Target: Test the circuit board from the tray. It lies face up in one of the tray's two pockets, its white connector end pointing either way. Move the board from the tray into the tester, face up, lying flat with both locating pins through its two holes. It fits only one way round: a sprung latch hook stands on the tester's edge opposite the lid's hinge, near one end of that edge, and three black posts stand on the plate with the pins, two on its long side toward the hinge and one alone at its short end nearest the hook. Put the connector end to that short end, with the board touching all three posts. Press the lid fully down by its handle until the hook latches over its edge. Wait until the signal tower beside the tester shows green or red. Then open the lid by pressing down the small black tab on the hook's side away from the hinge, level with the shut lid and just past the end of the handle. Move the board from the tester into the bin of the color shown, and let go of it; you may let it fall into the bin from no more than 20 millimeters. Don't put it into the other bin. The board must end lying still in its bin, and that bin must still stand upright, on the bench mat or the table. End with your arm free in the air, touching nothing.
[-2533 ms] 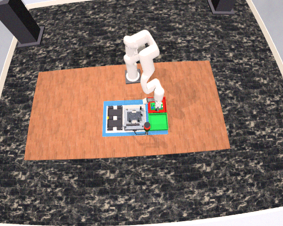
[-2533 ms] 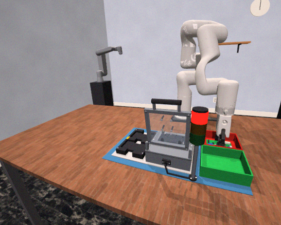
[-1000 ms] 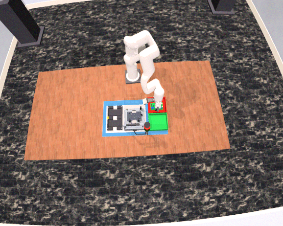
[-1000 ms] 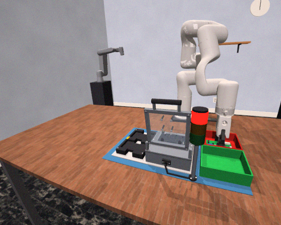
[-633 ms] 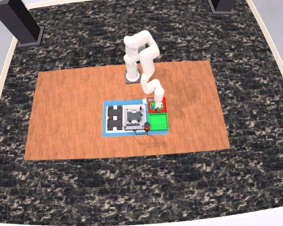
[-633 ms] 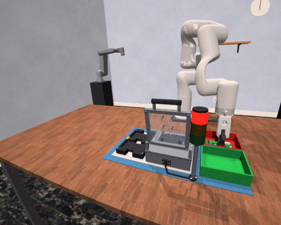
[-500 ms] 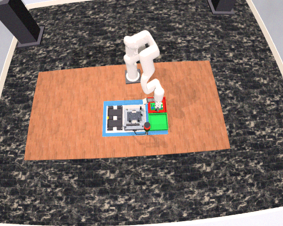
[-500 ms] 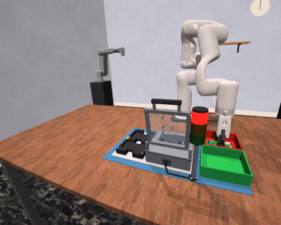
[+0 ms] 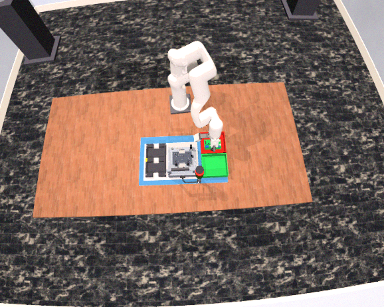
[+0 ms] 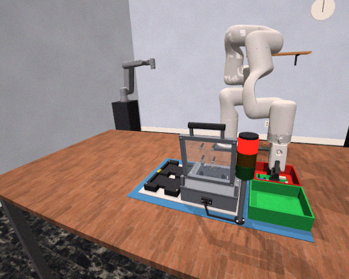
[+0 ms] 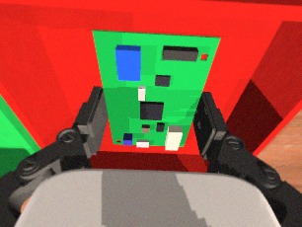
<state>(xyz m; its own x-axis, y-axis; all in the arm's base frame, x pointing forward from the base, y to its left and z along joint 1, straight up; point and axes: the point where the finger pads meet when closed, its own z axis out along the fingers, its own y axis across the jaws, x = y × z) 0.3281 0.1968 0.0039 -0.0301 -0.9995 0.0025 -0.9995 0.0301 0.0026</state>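
The red bin is right at my hand. The rest, counted from my hand: small black tab (140 mm to the right, 70 mm above, 40 mm ahead); then green bin (150 mm ahead); then green circuit board (10 mm below).
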